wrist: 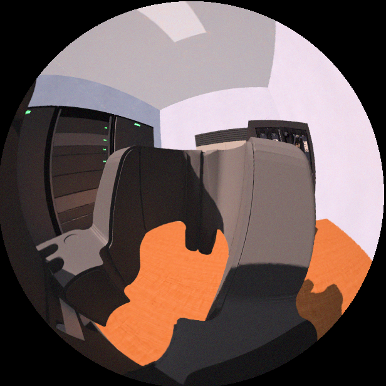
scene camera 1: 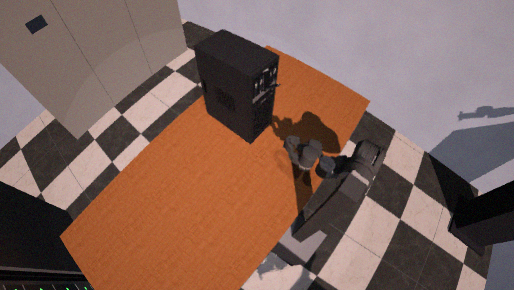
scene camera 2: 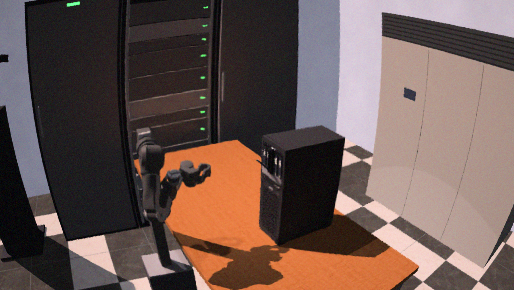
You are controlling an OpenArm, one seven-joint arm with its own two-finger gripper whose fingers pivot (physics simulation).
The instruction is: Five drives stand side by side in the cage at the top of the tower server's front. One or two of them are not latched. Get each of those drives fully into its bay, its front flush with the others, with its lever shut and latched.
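Observation:
The black tower server [scene camera 1: 227, 82] [scene camera 2: 312, 185] [wrist: 279, 124] stands upright on the orange table. The drives [scene camera 1: 264, 81] [scene camera 2: 271, 161] [wrist: 282, 135] sit side by side in the cage at the top of its front; in the wrist view my finger hides their lower part. One dark lever [scene camera 1: 274, 85] [scene camera 2: 260, 163] sticks out from the cage front; I cannot tell which drive it belongs to, nor whether a second is unlatched. My gripper [scene camera 1: 289, 142] [scene camera 2: 207, 169] [wrist: 206, 203] is shut and empty, in the air over the table, well apart from the server's front.
The orange table [scene camera 1: 175, 200] [scene camera 2: 220, 210] [wrist: 175, 270] lies under the gripper and server. A rack cabinet with green lights [scene camera 2: 167, 65] [wrist: 75, 175] stands behind the table. Beige cabinets [scene camera 1: 100, 60] [scene camera 2: 440, 125] stand on the server's far side.

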